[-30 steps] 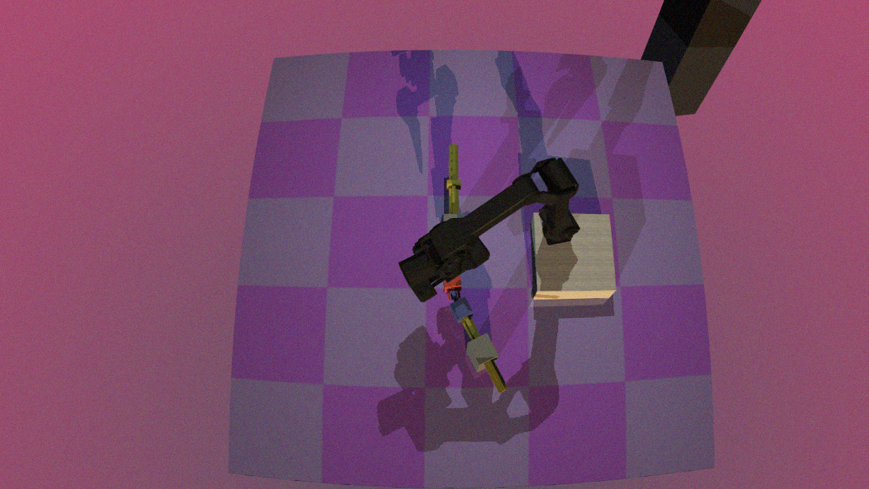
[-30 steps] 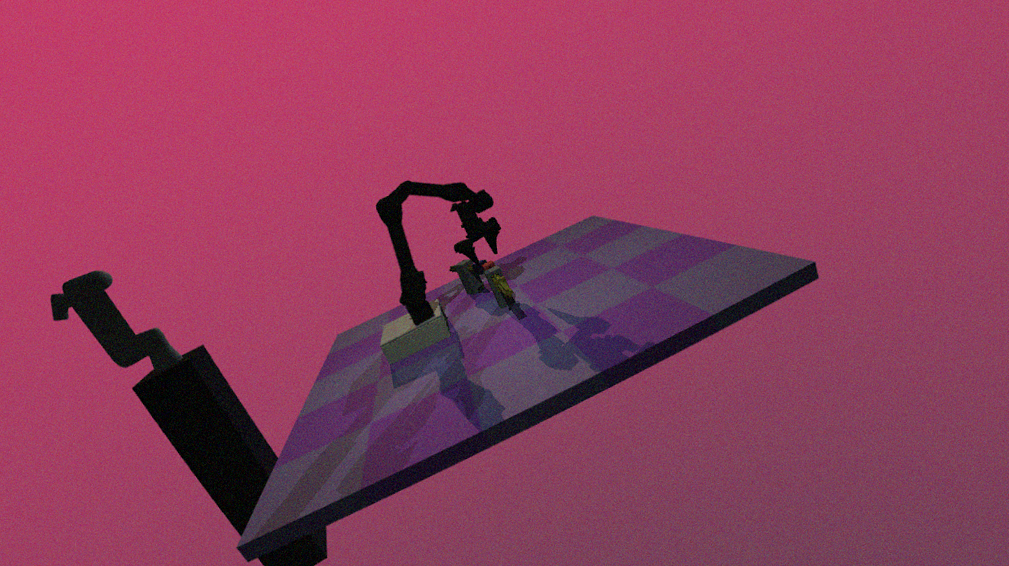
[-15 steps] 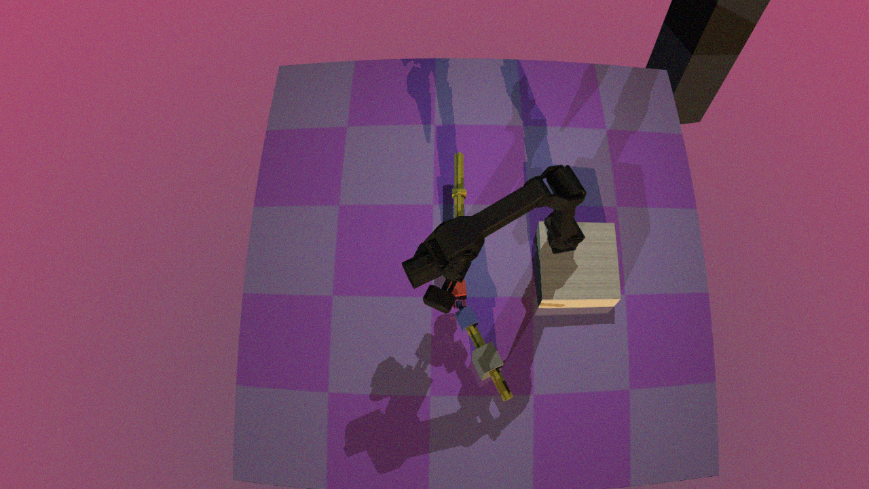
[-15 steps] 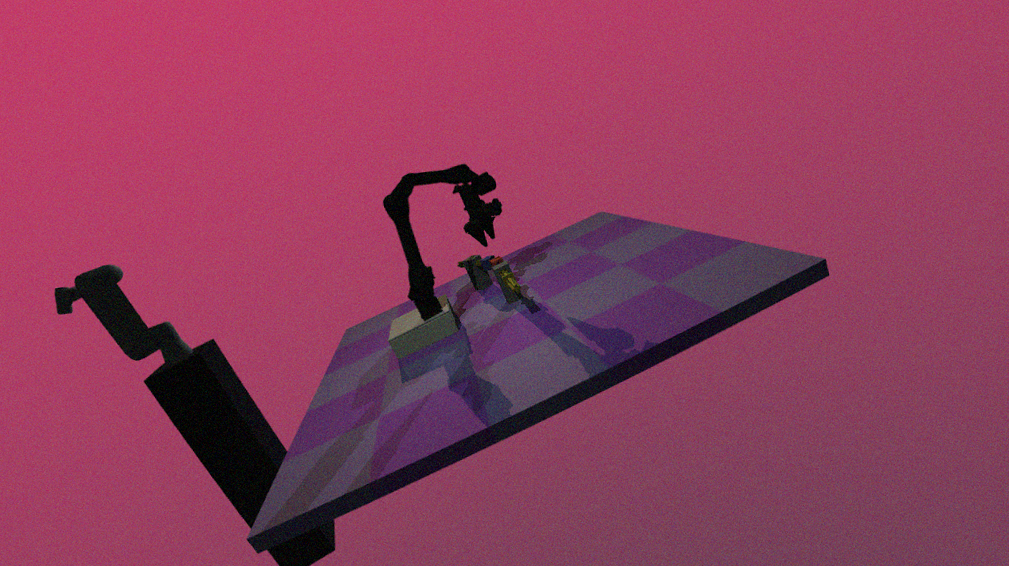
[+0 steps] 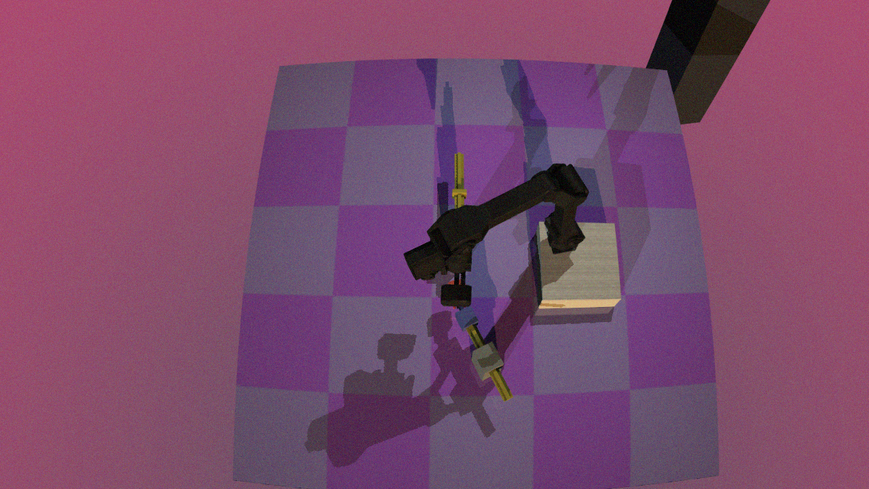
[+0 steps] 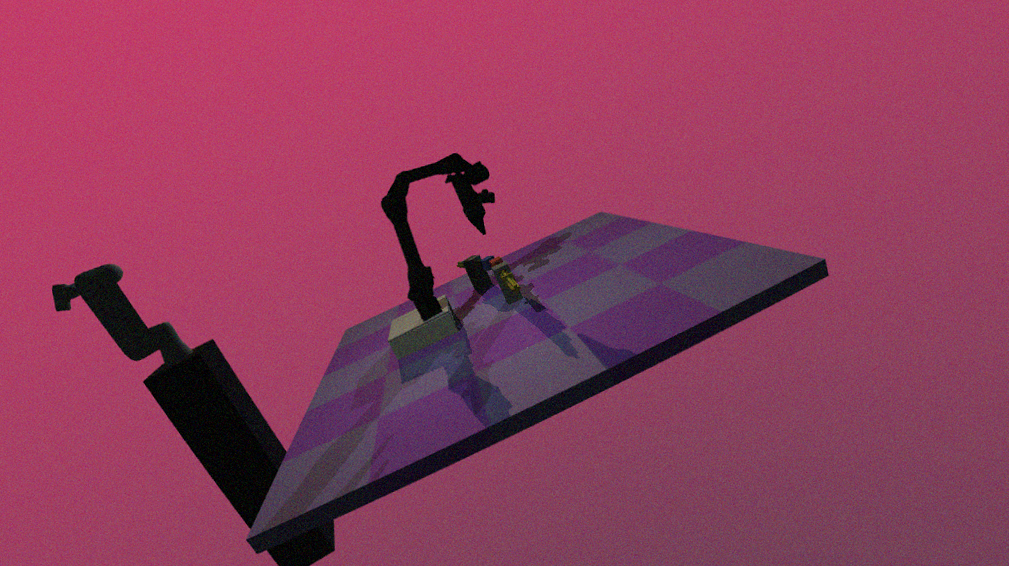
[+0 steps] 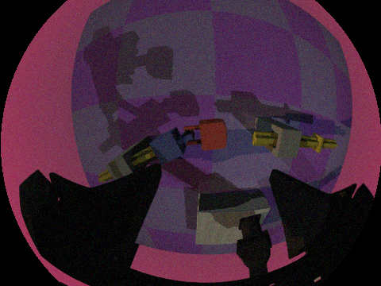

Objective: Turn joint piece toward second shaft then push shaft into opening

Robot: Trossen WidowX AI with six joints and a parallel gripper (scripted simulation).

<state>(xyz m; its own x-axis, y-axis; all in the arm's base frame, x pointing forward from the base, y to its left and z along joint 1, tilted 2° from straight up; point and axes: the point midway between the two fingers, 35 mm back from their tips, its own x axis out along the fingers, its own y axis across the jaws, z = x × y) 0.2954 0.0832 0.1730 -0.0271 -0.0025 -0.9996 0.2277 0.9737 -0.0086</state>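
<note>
Right now the red square joint piece is 12 cm below my gripper tip.
</note>
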